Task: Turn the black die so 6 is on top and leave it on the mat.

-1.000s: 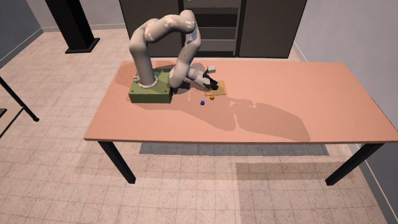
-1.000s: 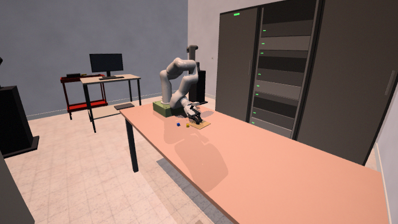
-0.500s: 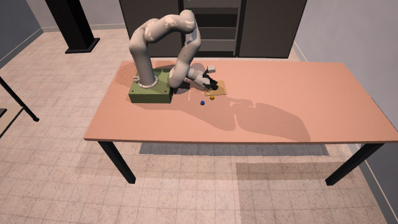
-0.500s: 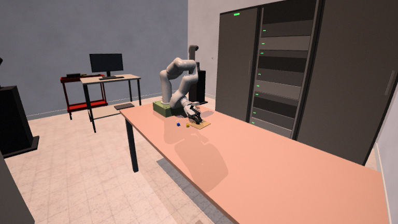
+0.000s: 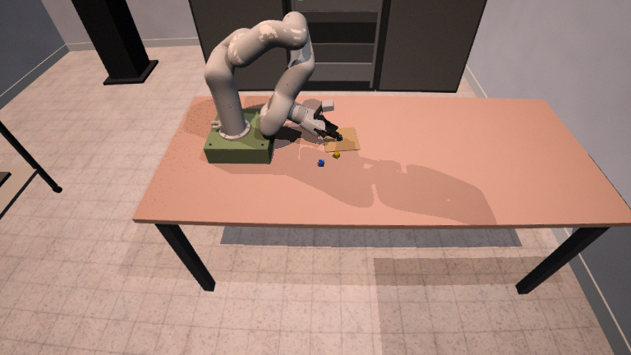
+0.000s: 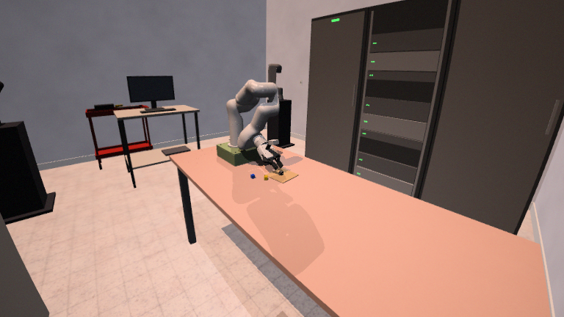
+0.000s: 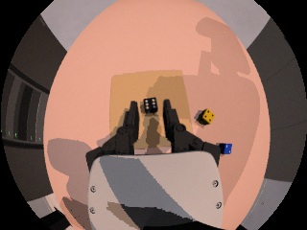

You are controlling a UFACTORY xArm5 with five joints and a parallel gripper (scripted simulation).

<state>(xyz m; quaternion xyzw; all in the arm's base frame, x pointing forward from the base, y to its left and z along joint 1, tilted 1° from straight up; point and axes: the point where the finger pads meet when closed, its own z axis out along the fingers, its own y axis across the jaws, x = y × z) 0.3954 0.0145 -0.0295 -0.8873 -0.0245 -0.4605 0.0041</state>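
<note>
My hand is 3 cm short of the black die and 4 cm above it. Also, from my hand: blue die 5 cm behind, 14 cm to the right, 4 cm below; yellow die 1 cm ahead, 10 cm to the right, 4 cm below; tan mat 3 cm ahead, 1 cm to the left, 5 cm below.
</note>
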